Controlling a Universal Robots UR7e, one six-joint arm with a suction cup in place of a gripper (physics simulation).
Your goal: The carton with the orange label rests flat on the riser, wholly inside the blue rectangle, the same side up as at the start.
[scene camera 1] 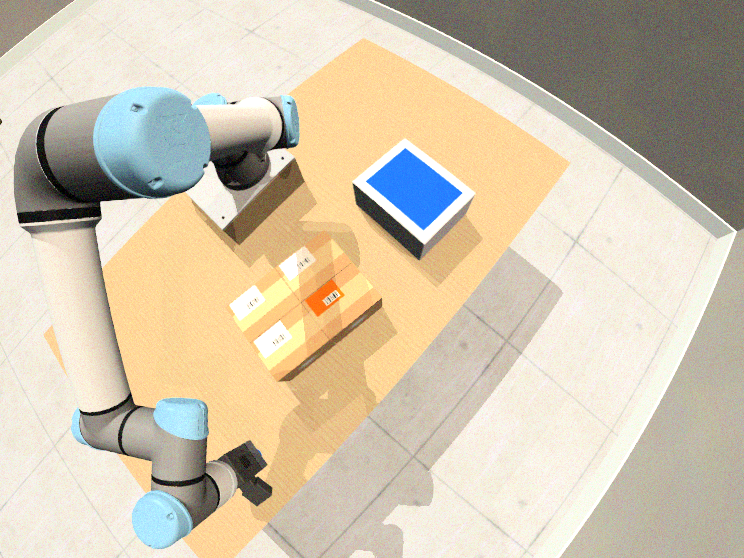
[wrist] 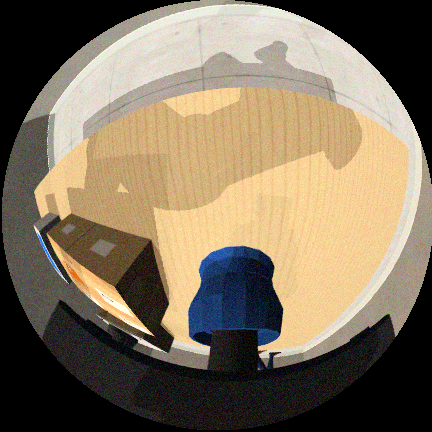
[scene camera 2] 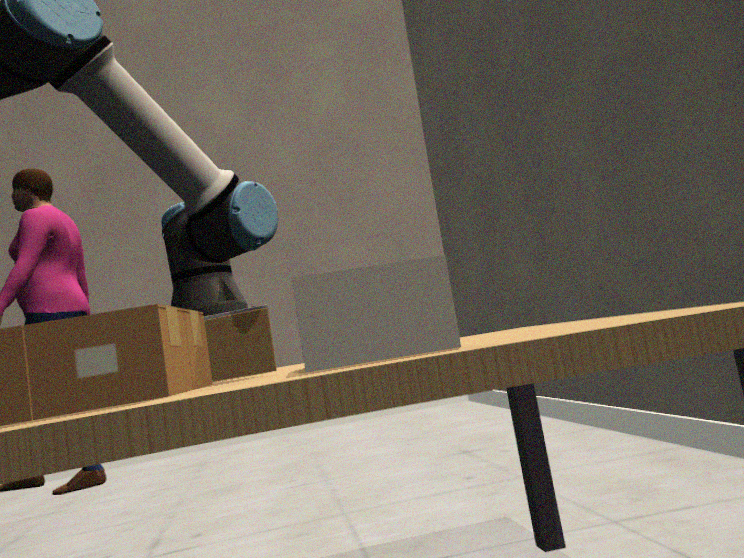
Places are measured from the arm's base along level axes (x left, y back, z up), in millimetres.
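Pixels of known places: hand, tool point: point(wrist: 236, 275); arm's base, link origin: point(scene camera 1: 244, 167) point(wrist: 122, 332) point(scene camera 2: 210, 320).
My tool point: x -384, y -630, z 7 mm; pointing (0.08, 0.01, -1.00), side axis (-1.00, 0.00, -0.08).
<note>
For each thing: its top centre in the pictures, then the offset to it from my tool point.
- carton with the orange label, top centre: point(scene camera 2: 109, 315) point(scene camera 1: 341, 300) point(wrist: 62, 259) dy +156, dx +366, dz -15 mm
- riser, top centre: point(scene camera 2: 360, 277) point(scene camera 1: 414, 186) point(wrist: 47, 253) dy +268, dx +688, dz -5 mm
The carton with the orange label point(scene camera 1: 324, 297) point(scene camera 2: 54, 378) point(wrist: 75, 274) sits flat on the table, label up, in a tight block with white-labelled cartons beside and behind it. Its top is hidden in scene camera 2. The riser point(scene camera 1: 387, 223) point(scene camera 2: 378, 315) point(wrist: 49, 219) stands apart from the block, with the blue rectangle point(scene camera 1: 414, 189) point(wrist: 47, 250) on its white top and no carton on it. My gripper point(scene camera 1: 258, 451) point(wrist: 236, 290), a blue suction cup, is open and holds nothing. It is above the table near its lower end in scene camera 1, away from the cartons.
White-labelled cartons point(scene camera 1: 276, 341) point(scene camera 1: 246, 303) point(scene camera 1: 297, 264) adjoin the orange-labelled one. The arm's base stands on a pedestal point(scene camera 1: 264, 201) point(scene camera 2: 243, 345) behind the block. A person in a pink top point(scene camera 2: 51, 258) is beyond the table point(scene camera 1: 474, 108) point(scene camera 2: 360, 390) in scene camera 2.
</note>
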